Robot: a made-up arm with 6 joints.
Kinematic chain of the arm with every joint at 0, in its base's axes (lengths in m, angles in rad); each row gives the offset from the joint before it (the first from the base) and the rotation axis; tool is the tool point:
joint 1: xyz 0 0 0.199 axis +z
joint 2: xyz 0 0.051 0 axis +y
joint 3: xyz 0 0 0.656 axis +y
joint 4: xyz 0 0 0.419 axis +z
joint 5: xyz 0 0 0 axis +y
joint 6: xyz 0 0 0.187 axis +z
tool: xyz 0 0 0
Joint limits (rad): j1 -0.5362..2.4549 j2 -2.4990..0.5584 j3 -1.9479..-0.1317 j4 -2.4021..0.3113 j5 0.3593..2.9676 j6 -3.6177..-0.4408
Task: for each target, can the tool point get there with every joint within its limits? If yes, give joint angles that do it. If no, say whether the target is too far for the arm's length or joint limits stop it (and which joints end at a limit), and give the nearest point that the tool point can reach.
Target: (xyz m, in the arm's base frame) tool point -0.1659 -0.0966 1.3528
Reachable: yes | joints 0.1540 0.0989 -0.6253 -1.2428 0.7525 -3.0640
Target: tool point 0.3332 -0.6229 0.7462
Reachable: yes | joints 1.9617 -0.5425 -1.4052 -0.7907 1.9835 -2.6025
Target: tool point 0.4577 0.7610 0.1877
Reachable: no: joint limits stop it (at a limit: joint 2, joint 3) | nearest point 0.3044 0.5060 0.9622 | short by 0.830 m
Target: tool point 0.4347 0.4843 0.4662
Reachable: no: joint limits stop it (at a limit: joint 2, joint 3) | nearest point 0.3730 0.4155 0.9531 | short by 0.496 m
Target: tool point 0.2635 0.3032 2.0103
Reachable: no: too far | nearest point 0.1783 0.2051 1.4245 | short by 0.600 m
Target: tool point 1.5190 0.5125 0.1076
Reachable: no: too far | nearest point 0.7434 -0.4336 0.1076 | short by 1.223 m
